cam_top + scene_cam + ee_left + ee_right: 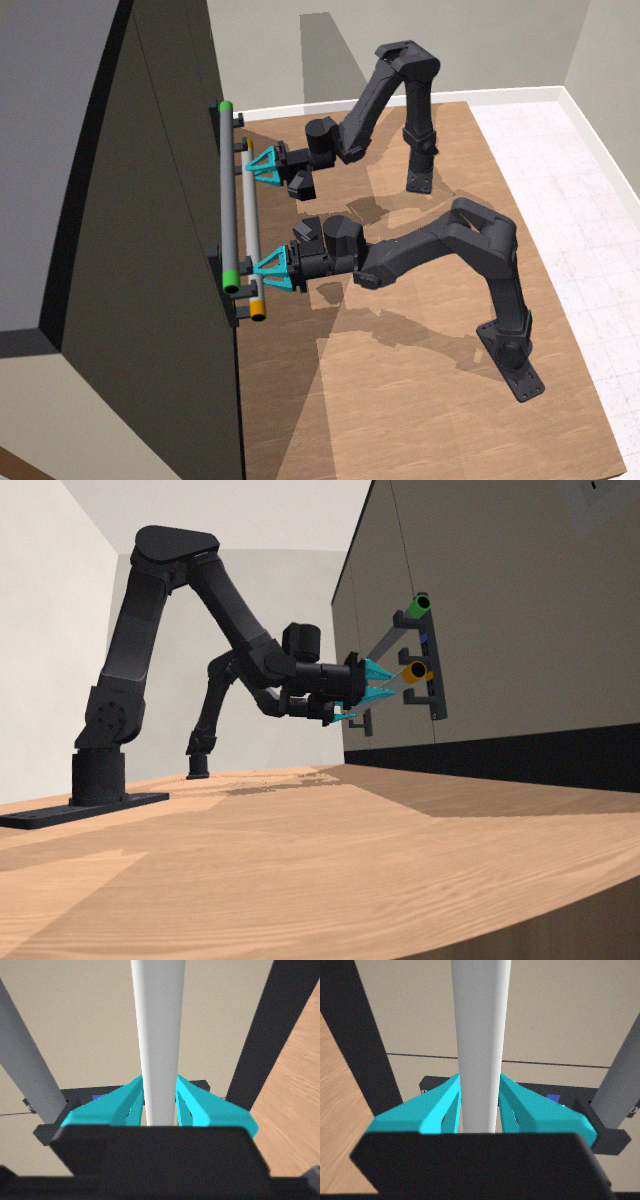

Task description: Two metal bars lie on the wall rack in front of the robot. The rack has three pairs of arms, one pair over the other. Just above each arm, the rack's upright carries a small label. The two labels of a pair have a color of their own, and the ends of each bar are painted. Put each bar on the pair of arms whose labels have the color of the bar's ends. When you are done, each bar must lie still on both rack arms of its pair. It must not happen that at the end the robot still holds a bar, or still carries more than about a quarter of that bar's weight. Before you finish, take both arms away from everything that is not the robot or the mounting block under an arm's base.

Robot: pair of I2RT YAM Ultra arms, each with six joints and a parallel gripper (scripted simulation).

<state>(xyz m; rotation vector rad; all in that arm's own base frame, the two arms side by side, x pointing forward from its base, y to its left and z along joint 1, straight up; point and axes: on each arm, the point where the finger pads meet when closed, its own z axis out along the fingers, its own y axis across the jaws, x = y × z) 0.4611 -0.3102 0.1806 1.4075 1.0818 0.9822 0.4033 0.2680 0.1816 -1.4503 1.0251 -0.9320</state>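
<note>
The orange-ended bar is 2 cm ahead of my right hand and 15 cm to the left of it. Also, from my right hand: black baseboard: 9 cm ahead, 18 cm to the left, 15 cm below; then dark wall panel: 15 cm ahead, 17 cm to the left, 24 cm above; then green-ended bar: 5 cm ahead, 15 cm to the left, 13 cm above.
My left gripper is now 15 cm to the left of the orange-ended bar and 1 cm past it. Also, from my left hand: black baseboard: 15 cm below, 12 cm to the right, 6 cm ahead; dark wall panel: 24 cm above, 12 cm to the right, 12 cm ahead; green-ended bar: 14 cm to the right, 13 cm above, 2 cm ahead.
</note>
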